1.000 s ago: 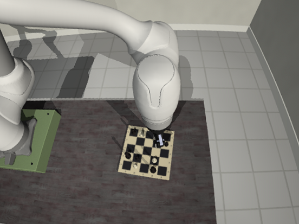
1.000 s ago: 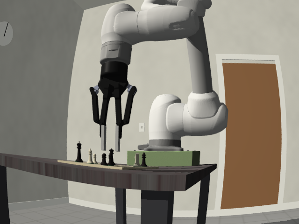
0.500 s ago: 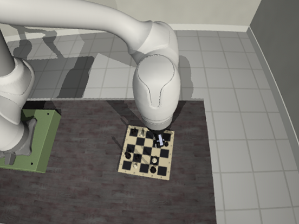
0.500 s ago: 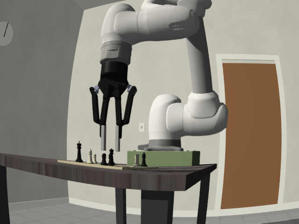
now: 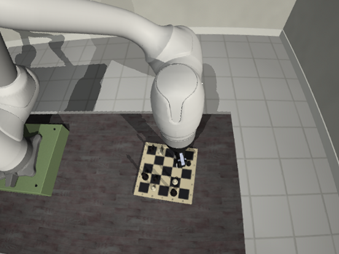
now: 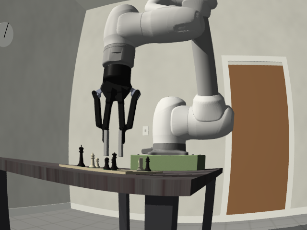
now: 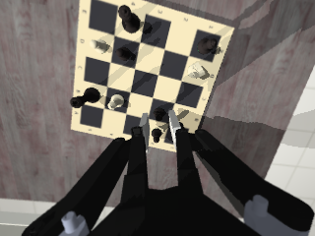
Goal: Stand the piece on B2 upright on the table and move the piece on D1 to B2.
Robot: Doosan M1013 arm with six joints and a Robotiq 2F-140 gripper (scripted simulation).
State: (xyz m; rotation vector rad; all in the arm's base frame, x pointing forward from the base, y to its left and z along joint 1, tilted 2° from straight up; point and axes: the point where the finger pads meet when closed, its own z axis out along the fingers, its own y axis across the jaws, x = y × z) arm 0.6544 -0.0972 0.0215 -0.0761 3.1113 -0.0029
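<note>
Now: the chessboard 7 cm below my hand, 5 cm behind it and 2 cm to the right of it. The rest, counted from my hand: white pawn 11 cm behind, 8 cm to the right, 6 cm below.
</note>
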